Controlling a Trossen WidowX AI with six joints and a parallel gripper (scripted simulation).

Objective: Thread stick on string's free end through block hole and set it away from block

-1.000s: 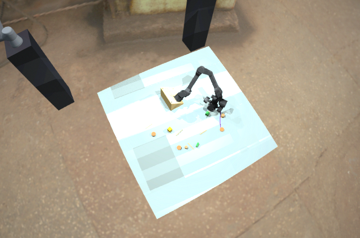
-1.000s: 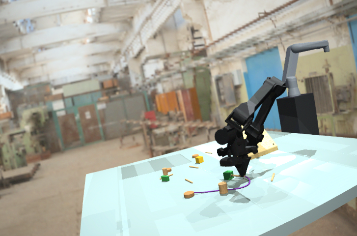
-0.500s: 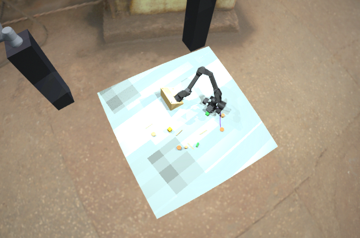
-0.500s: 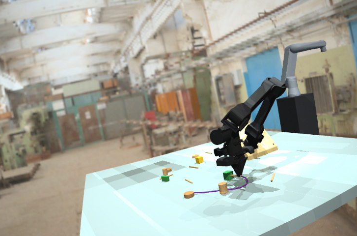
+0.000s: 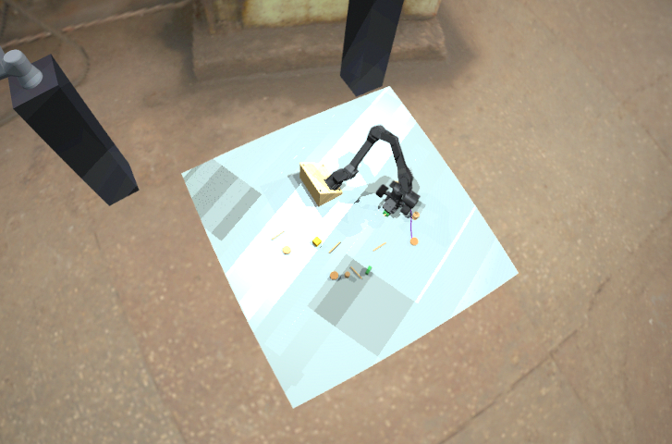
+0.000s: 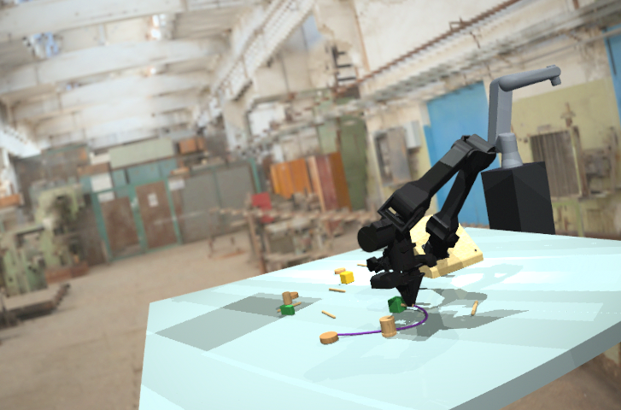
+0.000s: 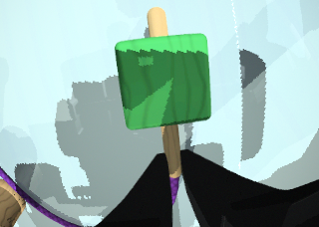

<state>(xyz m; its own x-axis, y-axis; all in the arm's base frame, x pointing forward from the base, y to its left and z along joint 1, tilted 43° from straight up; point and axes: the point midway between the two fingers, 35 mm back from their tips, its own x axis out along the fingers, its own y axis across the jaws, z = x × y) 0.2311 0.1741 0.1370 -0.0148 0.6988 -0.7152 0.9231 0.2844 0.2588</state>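
The thin wooden stick lies 1 cm to the right of my gripper tip and 1 cm ahead of it. Round my gripper tip: green cube (4 cm to the right, 2 cm ahead); then round wooden button (21 cm ahead, 1 cm below); then yellow cube (42 cm to the right, 2 cm behind).
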